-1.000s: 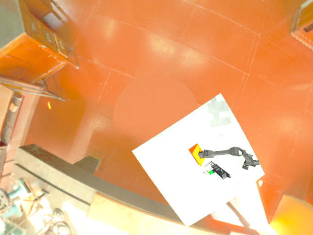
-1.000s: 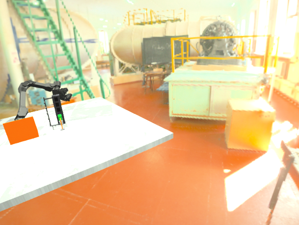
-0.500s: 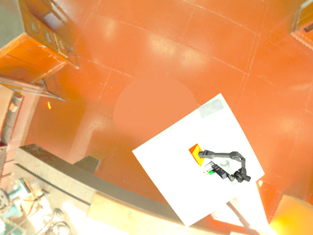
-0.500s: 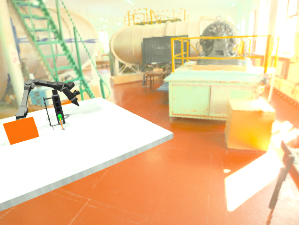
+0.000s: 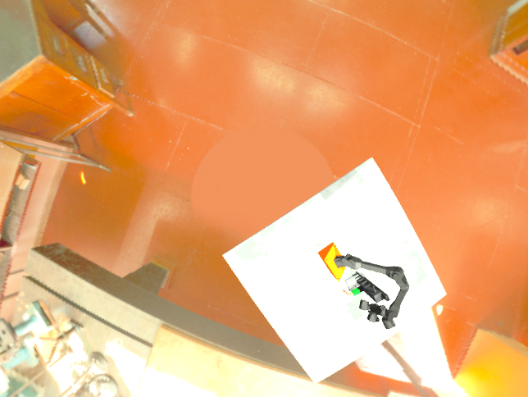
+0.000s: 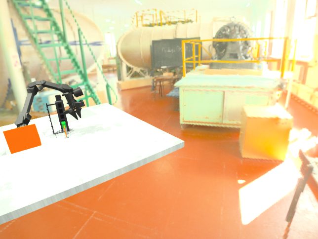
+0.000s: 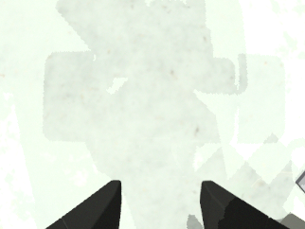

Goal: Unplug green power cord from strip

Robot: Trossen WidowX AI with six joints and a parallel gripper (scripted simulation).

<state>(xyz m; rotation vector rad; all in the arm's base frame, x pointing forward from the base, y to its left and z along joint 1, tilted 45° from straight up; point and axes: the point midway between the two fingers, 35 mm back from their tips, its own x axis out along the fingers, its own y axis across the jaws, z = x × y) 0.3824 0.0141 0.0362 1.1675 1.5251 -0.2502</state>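
The green plug lies 120 mm behind my gripper tip and 10 mm to the left of it. The rest, counted from my gripper tip: black power strip: 110 mm behind, 80 mm to the left, 30 mm above.
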